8 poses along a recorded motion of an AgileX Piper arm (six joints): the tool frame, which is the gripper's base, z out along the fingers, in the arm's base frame.
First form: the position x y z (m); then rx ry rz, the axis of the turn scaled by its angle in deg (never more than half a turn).
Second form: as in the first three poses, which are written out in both.
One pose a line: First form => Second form
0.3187, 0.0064, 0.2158, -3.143, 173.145, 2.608 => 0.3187, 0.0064, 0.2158, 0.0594, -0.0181, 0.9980, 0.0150
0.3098, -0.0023, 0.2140, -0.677, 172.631, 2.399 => 0.3098, -0.0023, 0.2140, 0.0641, -0.0039, 0.9978, 0.0139
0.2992, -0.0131, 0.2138, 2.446, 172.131, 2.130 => 0.2992, -0.0131, 0.2138, 0.0684, 0.0142, 0.9975, 0.0123
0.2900, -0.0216, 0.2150, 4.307, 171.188, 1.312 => 0.2900, -0.0216, 0.2150, 0.0763, 0.0251, 0.9967, 0.0076
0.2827, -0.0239, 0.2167, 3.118, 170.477, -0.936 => 0.2827, -0.0239, 0.2167, 0.0827, 0.0182, 0.9964, -0.0055
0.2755, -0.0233, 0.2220, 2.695, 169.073, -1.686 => 0.2755, -0.0233, 0.2220, 0.0950, 0.0159, 0.9953, -0.0099
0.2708, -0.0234, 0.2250, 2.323, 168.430, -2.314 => 0.2708, -0.0234, 0.2250, 0.1005, 0.0137, 0.9947, -0.0137
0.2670, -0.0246, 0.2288, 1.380, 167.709, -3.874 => 0.2670, -0.0246, 0.2288, 0.1066, 0.0082, 0.9940, -0.0230
